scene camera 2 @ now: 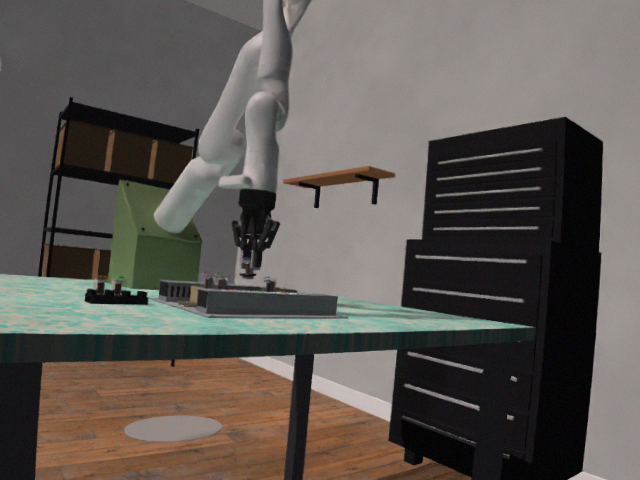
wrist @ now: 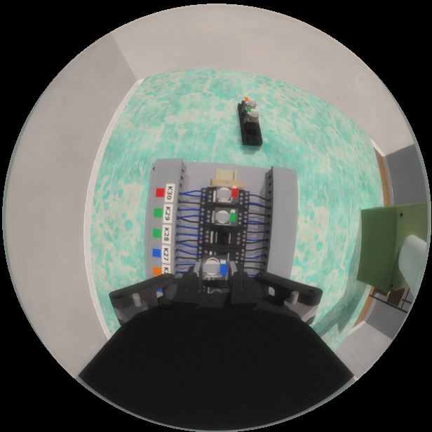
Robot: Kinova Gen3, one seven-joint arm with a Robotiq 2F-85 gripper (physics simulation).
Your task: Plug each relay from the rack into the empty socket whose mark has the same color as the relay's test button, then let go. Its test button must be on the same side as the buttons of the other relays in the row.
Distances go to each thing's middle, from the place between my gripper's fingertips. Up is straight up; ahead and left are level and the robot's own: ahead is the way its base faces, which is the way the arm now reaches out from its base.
Right now my hand is 1 cm past the base plate (wrist: 198, 174) and 8 cm above it.
